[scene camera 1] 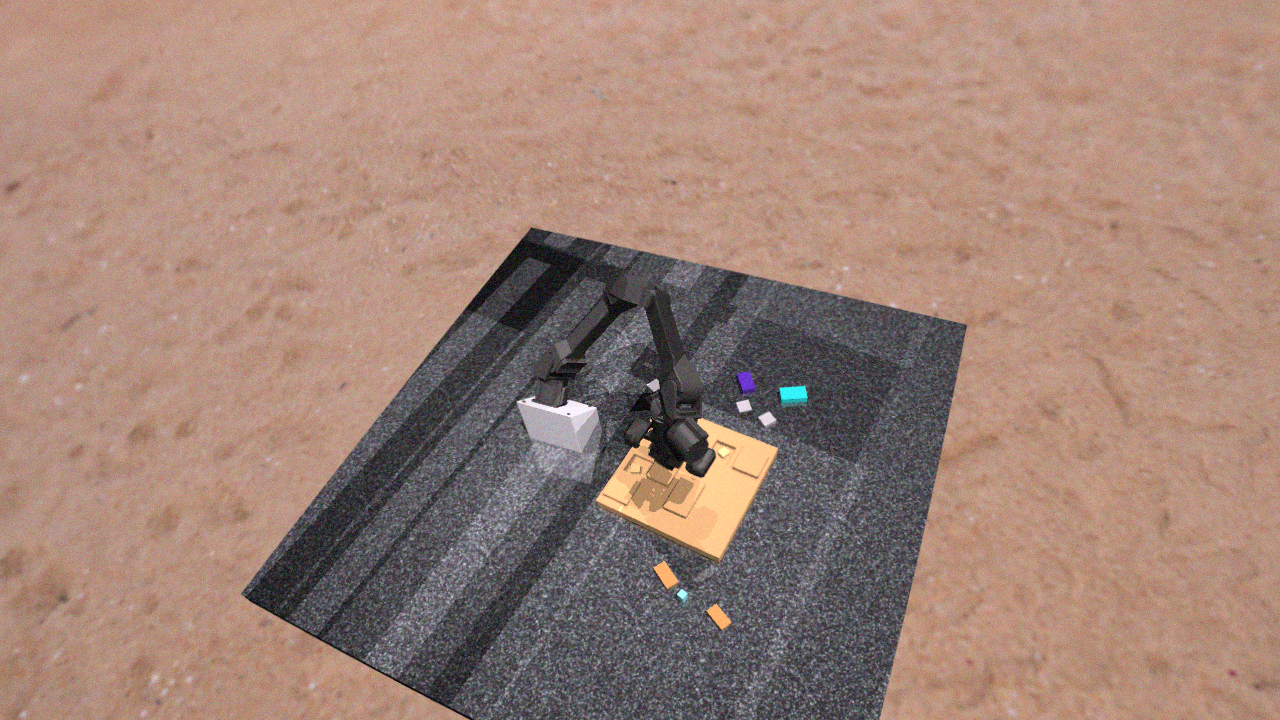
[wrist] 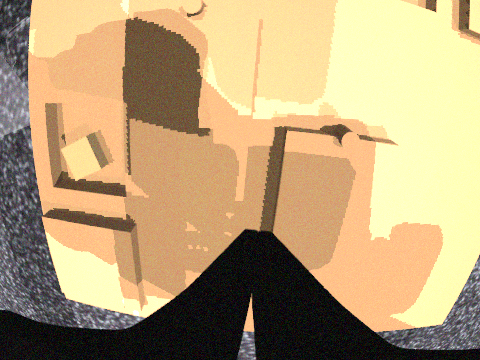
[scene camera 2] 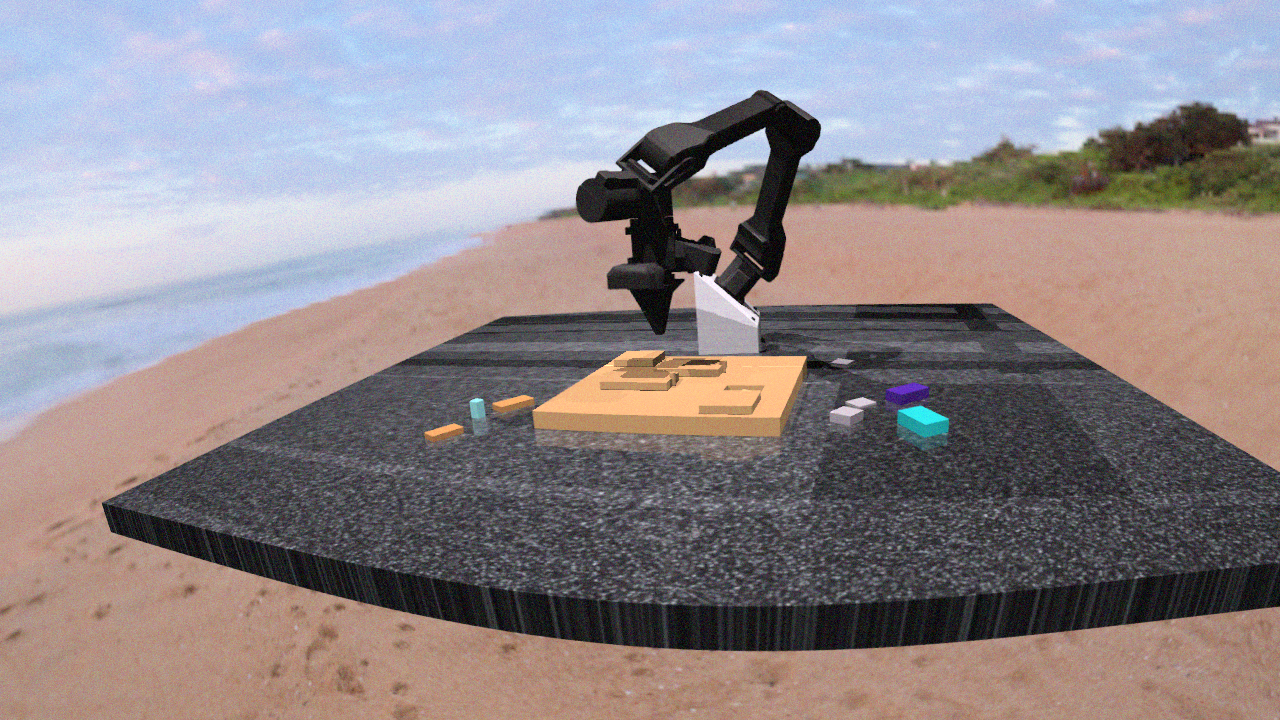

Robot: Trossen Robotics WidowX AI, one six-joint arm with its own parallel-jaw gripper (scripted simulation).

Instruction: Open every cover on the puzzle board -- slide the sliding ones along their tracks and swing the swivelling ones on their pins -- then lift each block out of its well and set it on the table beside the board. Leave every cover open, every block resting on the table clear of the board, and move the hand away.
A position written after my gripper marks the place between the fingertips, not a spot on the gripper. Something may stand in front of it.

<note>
My gripper (scene camera 2: 659, 334) is shut, with nothing in its grasp. I also see a purple block (scene camera 2: 911, 392), a tan block (wrist: 84, 156) and a tan puzzle board (scene camera 2: 584, 407).
My gripper is seen too in scene camera 1 (scene camera 1: 671, 469) and in the wrist view (wrist: 255, 242). The tan puzzle board shows as well in scene camera 1 (scene camera 1: 714, 519) and in the wrist view (wrist: 398, 77). The wrist view does not show the purple block: it is out of frame.
</note>
